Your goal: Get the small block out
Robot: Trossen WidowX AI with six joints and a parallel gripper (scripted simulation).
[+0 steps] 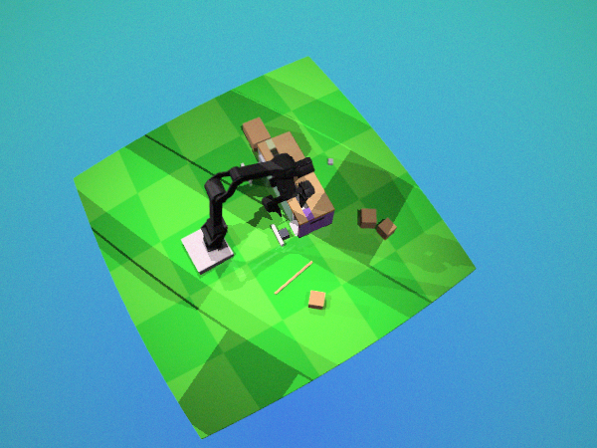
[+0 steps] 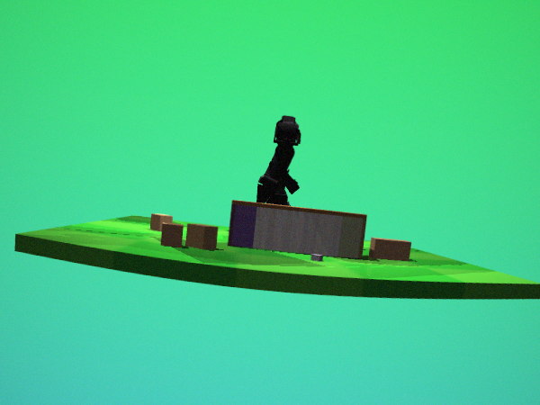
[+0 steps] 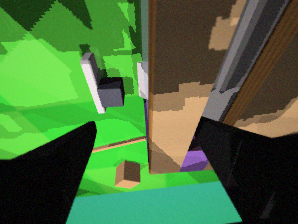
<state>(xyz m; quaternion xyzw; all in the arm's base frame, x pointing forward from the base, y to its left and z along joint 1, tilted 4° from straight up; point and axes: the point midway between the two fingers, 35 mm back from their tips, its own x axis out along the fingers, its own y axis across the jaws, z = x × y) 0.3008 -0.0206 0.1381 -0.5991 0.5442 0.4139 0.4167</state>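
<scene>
My gripper tip is now 40 mm past the dark grey block, 40 mm to the left of it and 100 mm above it. Round my gripper tip: tiny grey piece (260 mm ahead, 190 mm to the left, 100 mm below); thin stick (70 mm behind, 210 mm to the right, 110 mm below); box (30 mm ahead, 120 mm to the left, 50 mm below).
</scene>
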